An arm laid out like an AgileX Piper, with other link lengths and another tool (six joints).
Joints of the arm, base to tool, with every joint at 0 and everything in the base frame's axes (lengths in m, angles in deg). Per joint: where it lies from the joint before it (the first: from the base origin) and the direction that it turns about. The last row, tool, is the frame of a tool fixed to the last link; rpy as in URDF.
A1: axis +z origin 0 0 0.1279
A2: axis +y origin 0 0 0
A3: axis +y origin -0.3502 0 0.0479
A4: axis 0.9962 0 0.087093 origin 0.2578 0 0.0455
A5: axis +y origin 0 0 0
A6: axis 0.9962 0 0.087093 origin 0.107 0 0.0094
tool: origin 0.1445 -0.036 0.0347 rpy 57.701 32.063 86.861
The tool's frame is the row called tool.
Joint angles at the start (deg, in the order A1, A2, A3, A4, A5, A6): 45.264 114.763 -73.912 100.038 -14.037 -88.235
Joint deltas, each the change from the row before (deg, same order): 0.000 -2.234 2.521 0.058 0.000 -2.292; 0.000 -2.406 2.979 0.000 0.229 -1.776; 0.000 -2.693 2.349 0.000 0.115 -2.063; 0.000 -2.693 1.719 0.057 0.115 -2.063; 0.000 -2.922 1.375 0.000 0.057 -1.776; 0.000 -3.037 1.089 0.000 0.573 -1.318; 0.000 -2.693 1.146 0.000 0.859 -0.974; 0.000 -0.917 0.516 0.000 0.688 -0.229; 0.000 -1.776 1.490 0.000 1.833 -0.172; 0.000 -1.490 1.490 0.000 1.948 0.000
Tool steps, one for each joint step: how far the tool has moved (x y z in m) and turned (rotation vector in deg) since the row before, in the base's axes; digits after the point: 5 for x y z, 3 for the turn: -0.00891 -0.00818 0.00615 -1.786 -0.617 1.351; -0.01118 -0.00926 0.00381 -1.528 -0.187 1.265; -0.00924 -0.00778 0.01088 -1.134 -0.976 1.353; -0.00750 -0.00598 0.01477 -0.663 -1.401 1.303; -0.00690 -0.00578 0.01891 -0.133 -1.765 1.088; -0.00763 -0.00367 0.02124 0.722 -1.761 1.215; -0.00841 -0.00292 0.01681 0.807 -1.303 1.247; -0.00403 0.00013 0.00454 0.444 -0.228 0.705; -0.01025 0.00068 0.00463 0.941 0.128 1.654; -0.01028 0.00136 0.00179 0.912 0.433 1.666
